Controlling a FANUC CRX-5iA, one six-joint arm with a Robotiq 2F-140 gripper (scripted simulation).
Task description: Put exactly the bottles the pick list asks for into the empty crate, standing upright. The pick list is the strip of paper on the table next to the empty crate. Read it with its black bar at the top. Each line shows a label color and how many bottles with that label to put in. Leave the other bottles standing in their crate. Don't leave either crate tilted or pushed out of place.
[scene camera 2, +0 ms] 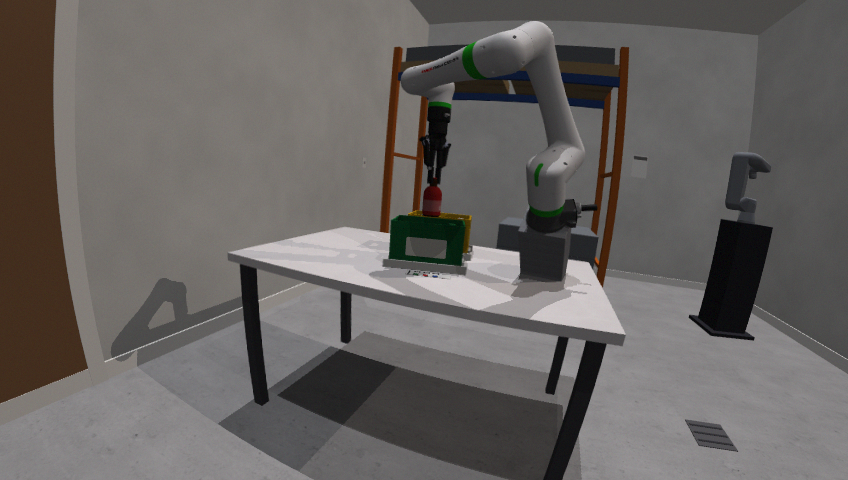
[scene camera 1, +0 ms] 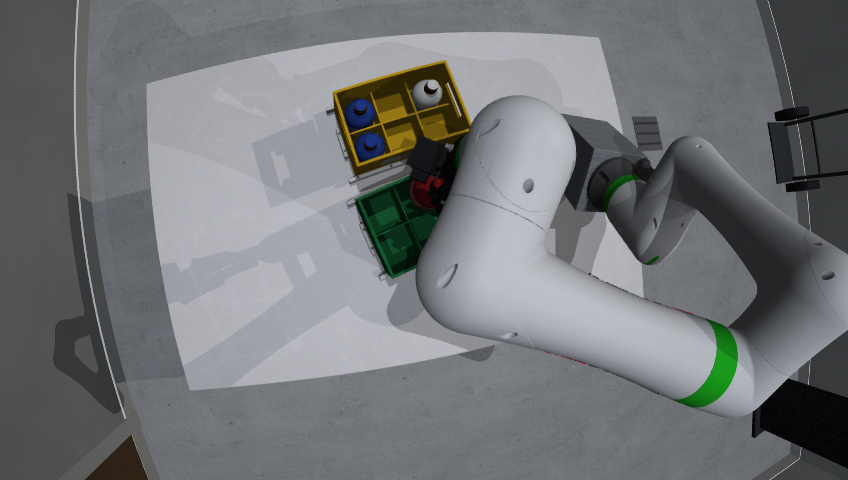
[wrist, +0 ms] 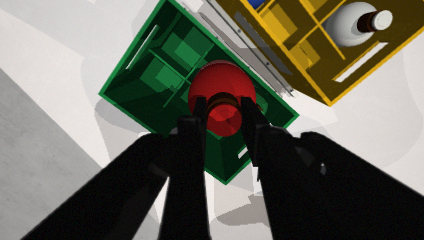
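The pictures show the gripper, a red bottle, a white bottle, a yellow crate and a green crate. In the wrist view, the gripper shows too.
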